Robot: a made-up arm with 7 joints. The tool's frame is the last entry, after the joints.
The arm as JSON. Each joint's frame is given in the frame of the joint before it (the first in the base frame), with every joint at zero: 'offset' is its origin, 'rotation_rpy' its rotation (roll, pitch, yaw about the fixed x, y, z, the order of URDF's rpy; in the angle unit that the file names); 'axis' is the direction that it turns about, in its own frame. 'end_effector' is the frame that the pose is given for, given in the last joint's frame.
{
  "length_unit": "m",
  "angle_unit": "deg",
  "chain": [
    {
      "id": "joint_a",
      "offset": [
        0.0,
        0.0,
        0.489
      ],
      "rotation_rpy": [
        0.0,
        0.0,
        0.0
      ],
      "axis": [
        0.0,
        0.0,
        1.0
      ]
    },
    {
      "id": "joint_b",
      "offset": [
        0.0,
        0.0,
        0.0
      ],
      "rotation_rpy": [
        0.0,
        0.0,
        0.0
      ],
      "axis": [
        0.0,
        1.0,
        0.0
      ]
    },
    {
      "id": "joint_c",
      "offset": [
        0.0,
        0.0,
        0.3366
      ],
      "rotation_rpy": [
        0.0,
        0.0,
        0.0
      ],
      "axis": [
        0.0,
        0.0,
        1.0
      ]
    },
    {
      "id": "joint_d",
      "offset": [
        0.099,
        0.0,
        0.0
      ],
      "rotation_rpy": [
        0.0,
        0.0,
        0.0
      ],
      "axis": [
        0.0,
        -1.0,
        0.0
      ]
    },
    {
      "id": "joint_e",
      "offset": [
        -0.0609,
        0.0,
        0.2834
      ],
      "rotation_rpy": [
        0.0,
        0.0,
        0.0
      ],
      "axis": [
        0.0,
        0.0,
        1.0
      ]
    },
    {
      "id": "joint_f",
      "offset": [
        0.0,
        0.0,
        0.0
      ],
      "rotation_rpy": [
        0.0,
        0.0,
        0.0
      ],
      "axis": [
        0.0,
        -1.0,
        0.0
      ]
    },
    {
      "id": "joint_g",
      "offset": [
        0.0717,
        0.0,
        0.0
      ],
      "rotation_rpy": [
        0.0,
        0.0,
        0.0
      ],
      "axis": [
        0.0,
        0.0,
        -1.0
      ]
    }
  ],
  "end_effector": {
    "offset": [
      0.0,
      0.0,
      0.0
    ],
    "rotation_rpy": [
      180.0,
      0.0,
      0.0
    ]
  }
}
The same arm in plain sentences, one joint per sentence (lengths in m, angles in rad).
The arm has seven revolute joints in a row. What follows holds with every joint at zero, and every direction is one of the base frame's.
The first joint lies 0.489 m along +z from the base frame's origin and turns about +z.
The second joint lies at the same point as the first joint and turns about +y.
The third joint lies 0.3366 m along +z from the second joint and turns about +z.
The fourth joint lies 0.099 m along +x from the third joint and turns about -y.
The fifth joint lies 0.0609 m along -x and 0.2834 m along +z from the fourth joint and turns about +z.
The sixth joint lies at the same point as the fifth joint and turns about -y.
The seventh joint lies 0.0717 m along +x from the sixth joint and turns about -z.
The tool frame, which is the frame that the pose is given for, lies at the same point as the seventh joint; its axes are the base frame's turned by roll 3.1416, pitch 0 and yaw 0 rad (as in URDF: about the fixed x, then y, then z).

